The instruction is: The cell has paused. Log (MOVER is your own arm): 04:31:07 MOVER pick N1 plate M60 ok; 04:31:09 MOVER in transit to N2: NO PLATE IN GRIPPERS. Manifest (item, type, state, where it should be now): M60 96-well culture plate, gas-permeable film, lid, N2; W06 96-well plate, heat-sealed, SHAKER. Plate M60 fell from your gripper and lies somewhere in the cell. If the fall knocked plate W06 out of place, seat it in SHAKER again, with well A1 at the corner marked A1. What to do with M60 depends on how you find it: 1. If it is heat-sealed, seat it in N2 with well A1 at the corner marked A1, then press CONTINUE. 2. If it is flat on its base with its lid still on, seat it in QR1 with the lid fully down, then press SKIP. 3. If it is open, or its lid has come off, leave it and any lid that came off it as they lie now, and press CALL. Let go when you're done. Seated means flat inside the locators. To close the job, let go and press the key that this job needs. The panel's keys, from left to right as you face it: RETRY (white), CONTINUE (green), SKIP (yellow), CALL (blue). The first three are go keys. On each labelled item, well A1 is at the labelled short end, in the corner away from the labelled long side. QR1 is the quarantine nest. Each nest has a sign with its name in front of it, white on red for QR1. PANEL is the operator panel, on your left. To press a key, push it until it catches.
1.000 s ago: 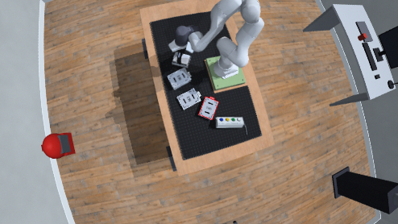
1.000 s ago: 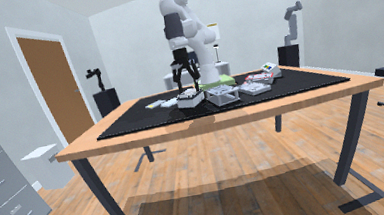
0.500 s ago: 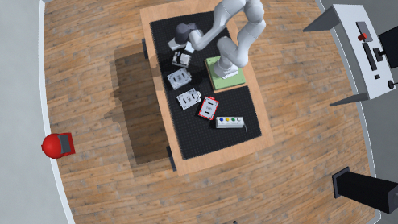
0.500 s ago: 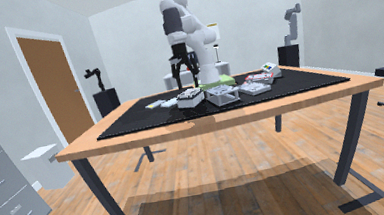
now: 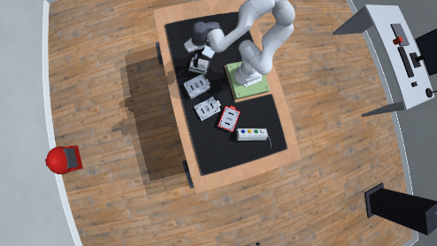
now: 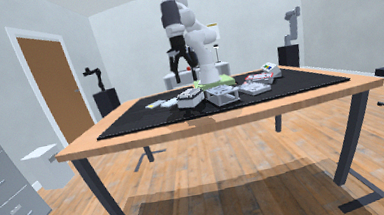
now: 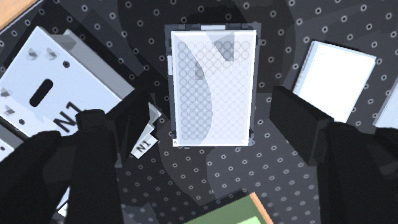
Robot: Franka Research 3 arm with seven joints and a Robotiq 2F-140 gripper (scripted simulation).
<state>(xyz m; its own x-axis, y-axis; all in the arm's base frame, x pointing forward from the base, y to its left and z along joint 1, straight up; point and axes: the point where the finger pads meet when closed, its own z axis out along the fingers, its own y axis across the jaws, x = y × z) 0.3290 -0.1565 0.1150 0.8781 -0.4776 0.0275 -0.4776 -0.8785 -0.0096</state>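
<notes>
The blue call key lies 20 cm behind my hand, 58 cm to the left of it and 8 cm below it. From my hand the other things lie so: N2 nest (1 cm ahead, 35 cm to the left, 14 cm below); then QR1 nest (13 cm behind, 46 cm to the left, 11 cm below); then flat white piece (10 cm behind, 13 cm to the right, 14 cm below).
</notes>
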